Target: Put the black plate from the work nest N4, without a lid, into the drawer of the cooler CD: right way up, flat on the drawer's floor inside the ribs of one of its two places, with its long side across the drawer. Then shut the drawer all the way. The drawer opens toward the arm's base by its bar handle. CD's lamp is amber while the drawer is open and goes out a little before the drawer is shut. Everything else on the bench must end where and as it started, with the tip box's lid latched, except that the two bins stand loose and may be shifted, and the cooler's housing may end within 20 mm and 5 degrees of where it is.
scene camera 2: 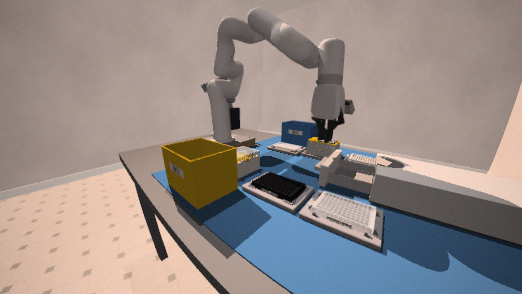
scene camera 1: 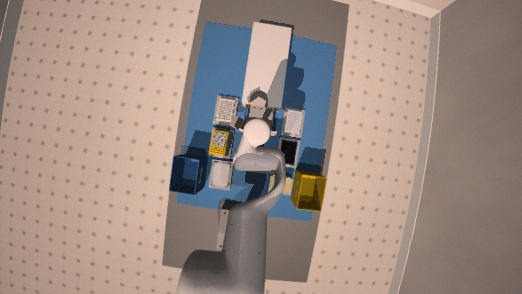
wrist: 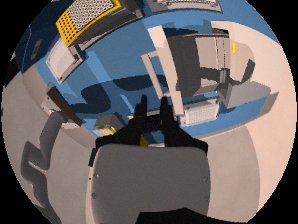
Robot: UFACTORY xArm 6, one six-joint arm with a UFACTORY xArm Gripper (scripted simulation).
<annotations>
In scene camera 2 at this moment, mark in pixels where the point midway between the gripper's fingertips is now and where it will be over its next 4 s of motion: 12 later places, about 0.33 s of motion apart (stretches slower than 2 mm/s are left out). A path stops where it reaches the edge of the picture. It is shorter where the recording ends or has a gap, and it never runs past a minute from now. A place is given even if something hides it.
The gripper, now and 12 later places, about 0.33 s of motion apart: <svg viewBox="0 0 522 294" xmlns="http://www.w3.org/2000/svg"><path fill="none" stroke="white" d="M324 140L324 141L324 144L323 147L323 152L322 156L322 160L321 164L321 166L319 166L317 165L314 164L312 164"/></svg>
</annotations>
